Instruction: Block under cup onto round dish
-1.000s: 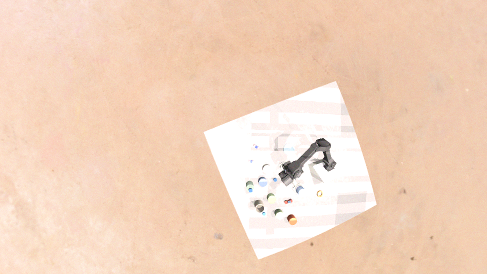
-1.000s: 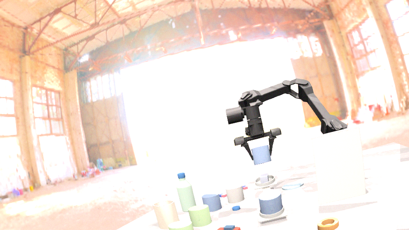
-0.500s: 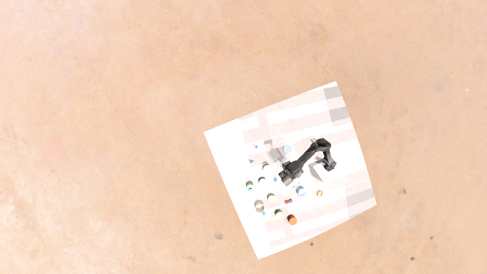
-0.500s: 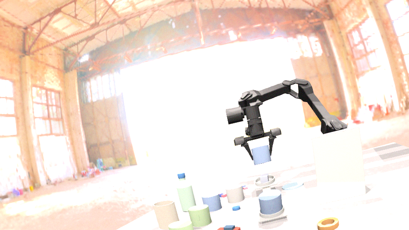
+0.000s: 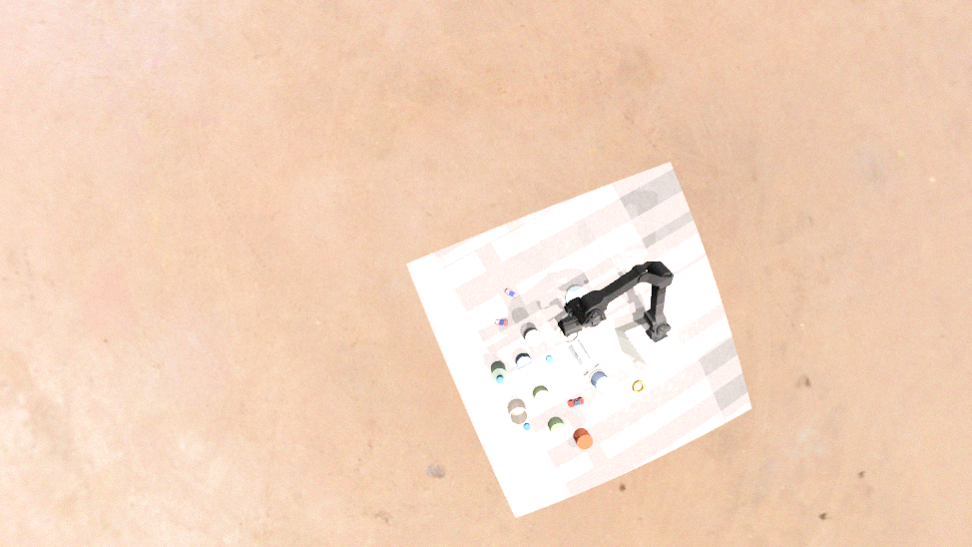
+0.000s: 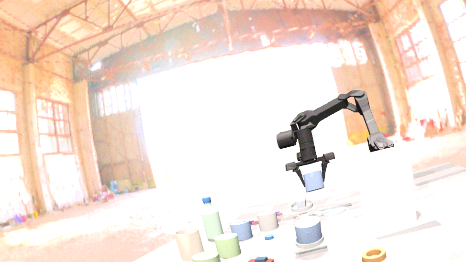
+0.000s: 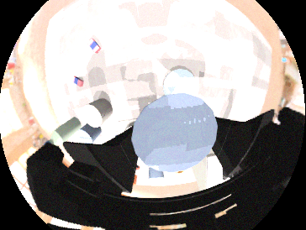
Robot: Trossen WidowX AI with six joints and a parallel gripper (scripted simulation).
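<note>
My gripper tip is 7 cm to the right of the pale block, 5 cm short of it and 5 cm above it. From my gripper tip the other things lie so: bottle 37 cm ahead, 11 cm to the left, 2 cm below; then beige cup 37 cm ahead, 31 cm to the left, 9 cm below; then round light blue dish 13 cm below, 6 cm behind, 4 cm to the right.
</note>
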